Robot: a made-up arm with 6 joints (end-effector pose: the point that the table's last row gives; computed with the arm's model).
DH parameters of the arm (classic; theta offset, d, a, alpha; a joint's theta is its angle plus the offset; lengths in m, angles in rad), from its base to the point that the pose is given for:
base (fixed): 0 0 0.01 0
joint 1: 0 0.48 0 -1.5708
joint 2: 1.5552 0 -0.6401 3.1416
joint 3: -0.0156 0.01 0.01 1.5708
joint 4: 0 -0.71 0.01 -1.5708
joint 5: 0 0.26 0.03 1.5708
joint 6: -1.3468 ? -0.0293 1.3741
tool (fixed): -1.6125 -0.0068 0 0
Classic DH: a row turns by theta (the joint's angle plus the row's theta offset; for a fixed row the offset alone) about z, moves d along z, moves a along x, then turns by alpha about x.
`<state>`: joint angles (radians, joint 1 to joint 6).
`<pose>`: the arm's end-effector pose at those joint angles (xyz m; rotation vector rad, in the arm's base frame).
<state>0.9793 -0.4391 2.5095 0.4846 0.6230 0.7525</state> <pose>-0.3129 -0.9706 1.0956 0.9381 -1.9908 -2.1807</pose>
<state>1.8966 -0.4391 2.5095 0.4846 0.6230 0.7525</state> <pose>0.5843 -0.8465 1.0956 1.4531 -1.1555 -1.6244</pose>
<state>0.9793 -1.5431 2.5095 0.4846 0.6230 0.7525</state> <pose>-0.3172 -0.9769 -0.1233 -1.2548 0.6553 2.0967</pose>
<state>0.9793 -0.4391 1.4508 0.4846 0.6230 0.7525</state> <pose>-0.0929 -0.6430 1.6891 0.1416 -2.2095 -1.1091</pose>
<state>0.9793 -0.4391 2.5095 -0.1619 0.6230 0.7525</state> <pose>-0.2851 -0.9477 1.2720 -1.5363 2.1883 1.4492</pose>
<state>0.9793 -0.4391 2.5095 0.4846 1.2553 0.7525</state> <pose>-0.3191 -0.9819 1.1004 -0.8821 1.3770 2.0487</pose>
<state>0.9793 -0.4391 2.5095 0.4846 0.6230 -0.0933</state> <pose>-0.3058 -0.9884 1.1110 -1.0015 2.4285 1.0933</pose>
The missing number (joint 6, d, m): 0.0213
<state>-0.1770 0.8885 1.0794 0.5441 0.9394 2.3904</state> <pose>1.1184 -0.4320 1.1098 2.6879 0.4877 1.1234</pose>
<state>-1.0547 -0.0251 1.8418 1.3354 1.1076 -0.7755</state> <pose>-0.3379 0.3601 1.7603 -2.5136 -1.3554 -0.0978</pose>
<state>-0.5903 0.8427 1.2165 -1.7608 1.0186 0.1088</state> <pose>1.0944 -0.6242 0.9100 1.1783 -1.4238 -1.3201</pose>
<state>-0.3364 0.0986 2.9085 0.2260 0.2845 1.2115</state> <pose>-0.6589 -0.0601 1.3112 0.5871 1.8104 1.9507</pose>
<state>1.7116 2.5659 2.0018 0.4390 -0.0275 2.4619</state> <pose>0.1034 1.0012 -0.3594 1.6006 1.8921 -0.7034</pose>
